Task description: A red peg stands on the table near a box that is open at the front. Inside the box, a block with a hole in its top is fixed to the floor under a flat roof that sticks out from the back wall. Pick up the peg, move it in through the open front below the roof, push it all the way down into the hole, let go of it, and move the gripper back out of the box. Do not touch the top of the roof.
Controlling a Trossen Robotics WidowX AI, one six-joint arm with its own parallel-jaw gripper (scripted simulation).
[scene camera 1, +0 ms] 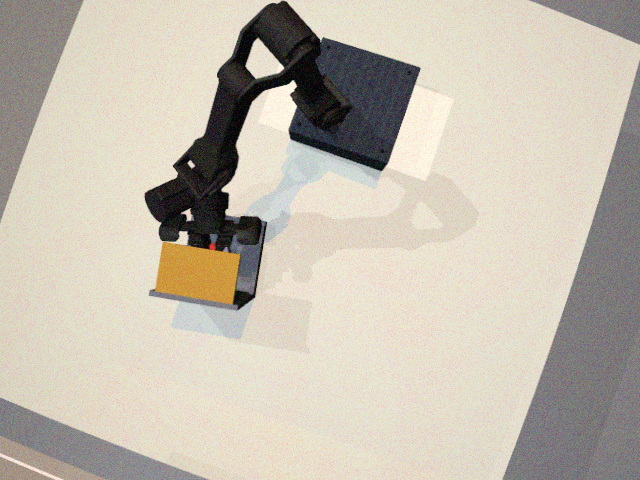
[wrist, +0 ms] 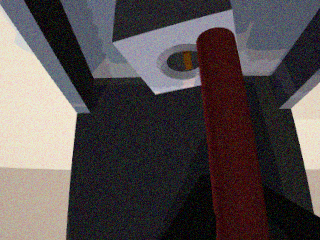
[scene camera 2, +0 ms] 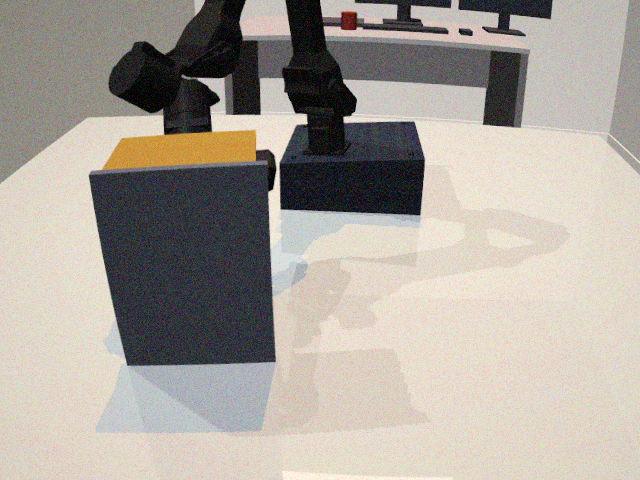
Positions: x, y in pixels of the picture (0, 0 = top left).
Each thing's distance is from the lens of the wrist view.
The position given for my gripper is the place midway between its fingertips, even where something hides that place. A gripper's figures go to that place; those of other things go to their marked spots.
my gripper [wrist: 221, 183]: 10 cm
dark back wall [wrist: 137, 154]: 16 cm
